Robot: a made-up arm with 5 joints.
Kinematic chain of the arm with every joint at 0, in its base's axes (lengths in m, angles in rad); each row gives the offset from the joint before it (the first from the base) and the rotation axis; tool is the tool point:
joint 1: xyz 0 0 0.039 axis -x
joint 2: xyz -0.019 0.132 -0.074 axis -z
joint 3: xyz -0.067 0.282 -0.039 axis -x
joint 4: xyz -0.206 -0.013 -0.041 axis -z
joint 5: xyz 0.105 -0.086 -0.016 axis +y
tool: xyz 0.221 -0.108 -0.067
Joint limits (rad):
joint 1: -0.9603..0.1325
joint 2: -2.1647..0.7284
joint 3: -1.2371..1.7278
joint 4: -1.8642..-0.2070
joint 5: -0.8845..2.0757
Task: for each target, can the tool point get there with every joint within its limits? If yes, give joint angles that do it. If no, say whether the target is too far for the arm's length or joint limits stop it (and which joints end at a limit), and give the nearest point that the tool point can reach.
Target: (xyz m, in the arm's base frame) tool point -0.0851 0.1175 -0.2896
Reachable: yes | joints -0.1661 -1.4400 0.2911 -0.3400 1.1341
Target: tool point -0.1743 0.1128 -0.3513
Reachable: yes | joints -0.0186 -1.0932 0.9783 -1.6786 1.1357
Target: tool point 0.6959 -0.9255 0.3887
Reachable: no: too far | nearest point 0.0615 -0.1997 0.1145 | short by 1.002 m
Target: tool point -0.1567 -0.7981 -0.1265
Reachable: no: joint limits stop it (at a limit: joint 1, joint 2, joint 3, joint 4, joint 5) | nearest point -0.2014 -0.3922 -0.3000 | short by 0.444 m
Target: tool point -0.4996 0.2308 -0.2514
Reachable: yes | joints -0.3911 -1.5428 0.4993 -1.4558 -0.0220
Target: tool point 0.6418 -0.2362 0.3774
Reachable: no: joint limits stop it (at a limit: joint 1, joint 2, joint 3) | nearest point 0.2690 0.1628 0.4023 | short by 0.547 m
